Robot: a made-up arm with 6 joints. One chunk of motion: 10 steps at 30 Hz.
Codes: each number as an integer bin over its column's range. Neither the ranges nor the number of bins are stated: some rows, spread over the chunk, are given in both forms.
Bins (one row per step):
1: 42 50 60 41 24 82
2: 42 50 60 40 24 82
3: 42 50 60 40 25 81
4: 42 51 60 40 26 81
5: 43 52 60 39 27 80
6: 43 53 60 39 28 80
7: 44 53 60 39 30 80
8: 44 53 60 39 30 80
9: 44 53 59 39 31 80
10: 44 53 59 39 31 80
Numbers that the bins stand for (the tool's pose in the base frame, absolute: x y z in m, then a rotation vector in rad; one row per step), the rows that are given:
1: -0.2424 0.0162 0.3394 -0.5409 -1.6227 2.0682
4: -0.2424 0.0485 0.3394 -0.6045 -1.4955 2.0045
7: -0.1778 0.1131 0.3394 -0.6682 -1.2409 1.9409
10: -0.1778 0.1131 0.3071 -0.6682 -1.1773 1.9409
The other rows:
2: -0.2424 0.0162 0.3394 -0.6045 -1.6227 2.0682
3: -0.2424 0.0162 0.3394 -0.6045 -1.5591 2.0045
5: -0.2101 0.0808 0.3394 -0.6682 -1.4318 1.9409
6: -0.2101 0.1131 0.3394 -0.6682 -1.3682 1.9409
8: -0.1778 0.1131 0.3394 -0.6682 -1.2409 1.9409
9: -0.1778 0.1131 0.3071 -0.6682 -1.1773 1.9409

